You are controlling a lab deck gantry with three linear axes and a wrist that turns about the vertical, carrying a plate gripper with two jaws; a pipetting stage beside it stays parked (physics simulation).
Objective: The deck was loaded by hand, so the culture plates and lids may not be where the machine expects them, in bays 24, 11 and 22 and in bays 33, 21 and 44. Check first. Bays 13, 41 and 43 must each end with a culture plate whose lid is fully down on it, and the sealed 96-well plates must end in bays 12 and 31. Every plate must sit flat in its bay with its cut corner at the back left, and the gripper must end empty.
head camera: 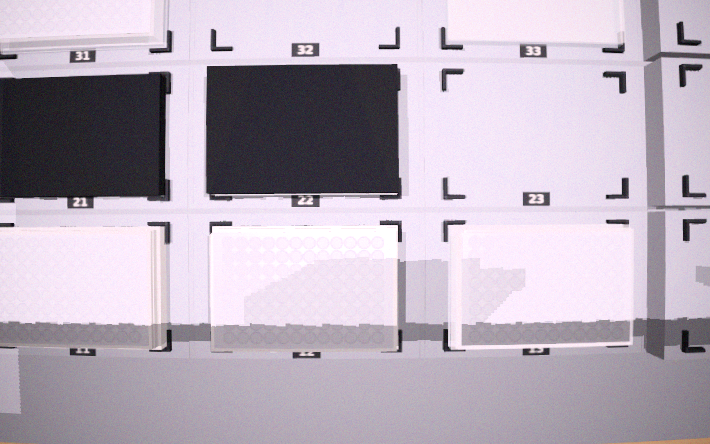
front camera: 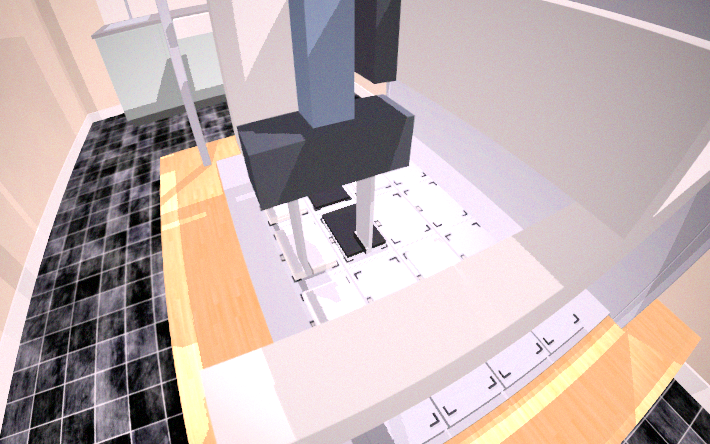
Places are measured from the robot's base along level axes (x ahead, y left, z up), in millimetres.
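Pixels of known places: gripper, fingertip midpoint: (front camera: 334, 254); robot's base, link origin: (head camera: 1, 342).
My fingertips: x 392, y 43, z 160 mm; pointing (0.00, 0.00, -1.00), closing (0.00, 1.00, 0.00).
Note:
For each thing: its top centre in the pictures, then the offset to it from my fingertips. "*": a spot on its surface instead.
- bay 11, surface spot: (head camera: 73, 277) * 9 mm left, 321 mm back, 146 mm down
- bay 12, surface spot: (head camera: 303, 293) * 2 mm right, 163 mm back, 146 mm down
- bay 13, surface spot: (head camera: 555, 287) * 1 mm left, 5 mm ahead, 145 mm down
- pale welled plate, surface spot: (head camera: 78, 15) * 189 mm left, 320 mm back, 146 mm down
- lid, surface spot: (head camera: 531, 20) * 186 mm left, 5 mm back, 152 mm down
- Black corner brackets mark bay 23, surface spot: (head camera: 624, 188) * 68 mm left, 65 mm ahead, 158 mm down
- bay 32, surface spot: (head camera: 396, 39) * 174 mm left, 99 mm back, 158 mm down
My gripper (front camera: 339, 261) hangs over the deck with its two long jaws apart and nothing visible between them. Pale plates with rows of round wells lie in bay 11 (head camera: 73, 277), bay 12 (head camera: 303, 293) and bay 13 (head camera: 555, 287); the last looks taller. Another pale welled plate (head camera: 78, 15) shows in part in bay 31. A plain whitish plate or lid (head camera: 531, 20) shows in part in bay 33. A black slab (head camera: 78, 136) covers bay 21. A black slab (head camera: 303, 130) (front camera: 341, 225) covers bay 22, with a thin white front edge. Cut corners are unclear. Bays 24, 41, 43 and 44 cannot be made out.
Black corner brackets mark bay 23 (head camera: 624, 188) and bay 32 (head camera: 396, 39). The parked dark pipetting stage (front camera: 376, 41) hangs behind the gripper's blue column (front camera: 327, 62). A wide pale beam (front camera: 397, 324) crosses the front view and hides part of the deck.

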